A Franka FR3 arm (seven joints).
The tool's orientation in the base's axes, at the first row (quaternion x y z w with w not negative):
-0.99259, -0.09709, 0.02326, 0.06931
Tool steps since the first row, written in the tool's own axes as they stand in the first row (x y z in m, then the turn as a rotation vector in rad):
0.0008, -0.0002, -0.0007, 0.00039, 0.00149, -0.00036
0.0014, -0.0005, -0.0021, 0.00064, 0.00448, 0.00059
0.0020, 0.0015, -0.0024, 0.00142, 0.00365, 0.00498
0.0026, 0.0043, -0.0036, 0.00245, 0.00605, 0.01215
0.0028, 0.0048, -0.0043, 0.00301, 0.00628, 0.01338
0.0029, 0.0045, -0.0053, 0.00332, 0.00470, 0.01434
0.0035, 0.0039, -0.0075, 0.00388, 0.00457, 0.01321
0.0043, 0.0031, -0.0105, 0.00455, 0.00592, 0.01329
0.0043, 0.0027, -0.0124, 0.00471, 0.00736, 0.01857
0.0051, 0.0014, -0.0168, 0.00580, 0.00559, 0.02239
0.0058, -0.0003, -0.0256, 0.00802, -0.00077, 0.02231
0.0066, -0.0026, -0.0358, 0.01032, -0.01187, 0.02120
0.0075, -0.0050, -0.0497, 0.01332, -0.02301, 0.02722
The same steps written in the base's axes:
0.0008, 0.0003, 0.0007, 0.00069, -0.00142, 0.00013
0.0014, 0.0005, 0.0021, 0.00144, -0.00415, -0.00124
0.0024, -0.0014, 0.0021, 0.00179, -0.00261, -0.00549
0.0036, -0.0041, 0.0029, 0.00282, -0.00378, -0.01296
0.0039, -0.0047, 0.0035, 0.00334, -0.00373, -0.01423
0.0040, -0.0045, 0.0045, 0.00329, -0.00201, -0.01496
0.0046, -0.0041, 0.0068, 0.00388, -0.00192, -0.01385
0.0054, -0.0036, 0.0098, 0.00479, -0.00309, -0.01414
0.0055, -0.0034, 0.0117, 0.00490, -0.00376, -0.01957
0.0063, -0.0026, 0.0163, 0.00541, -0.00131, -0.02313
0.0072, -0.0020, 0.0252, 0.00638, 0.00529, -0.02222
0.0081, -0.0009, 0.0356, 0.00660, 0.01638, -0.01962
0.0094, -0.0003, 0.0496, 0.00707, 0.02859, -0.02409

